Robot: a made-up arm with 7 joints.
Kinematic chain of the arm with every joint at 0, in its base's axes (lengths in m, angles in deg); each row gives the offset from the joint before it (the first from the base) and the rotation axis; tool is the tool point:
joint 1: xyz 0 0 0.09 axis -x
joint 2: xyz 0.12 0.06 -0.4 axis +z
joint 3: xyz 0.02 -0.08 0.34 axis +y
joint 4: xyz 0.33 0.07 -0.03 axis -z
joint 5: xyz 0.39 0 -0.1 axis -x
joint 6: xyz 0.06 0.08 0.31 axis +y
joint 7: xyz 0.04 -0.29 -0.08 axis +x
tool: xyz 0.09 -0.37 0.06
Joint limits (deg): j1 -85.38..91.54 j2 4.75..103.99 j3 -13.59..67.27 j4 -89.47..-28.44 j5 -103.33..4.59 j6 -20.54..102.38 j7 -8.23..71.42
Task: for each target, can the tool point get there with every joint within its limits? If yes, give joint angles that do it. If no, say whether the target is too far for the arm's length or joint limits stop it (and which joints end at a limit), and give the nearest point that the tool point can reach.
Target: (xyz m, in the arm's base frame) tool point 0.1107 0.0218 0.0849
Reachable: no: joint limits stop it (at a limit: joint 1, joint 2, joint 3, joint 4, joint 5, joint 7) | nearest point -0.0083 0.3893 -0.2869 | short by 0.536 m
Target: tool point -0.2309 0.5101 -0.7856
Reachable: yes | joints -2.37 57.02 32.12 -82.28 -75.29 4.99 40.92
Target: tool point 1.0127 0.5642 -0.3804
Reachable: yes | joints 5.08 17.21 -6.16 -72.14 -50.19 80.87 1.33
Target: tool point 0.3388 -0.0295 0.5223
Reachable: no: joint limits stop it (at a limit: joint 3, joint 4, joint 5, joint 7) | nearest point 0.4340 -0.0404 0.6824 | short by 0.187 m
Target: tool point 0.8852 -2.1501 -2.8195
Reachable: no: too far | nearest point 0.3873 -0.7801 -0.9656 | short by 2.358 m
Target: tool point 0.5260 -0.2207 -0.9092
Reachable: yes | joints 56.41 40.84 4.83 -37.92 -75.43 15.04 51.05
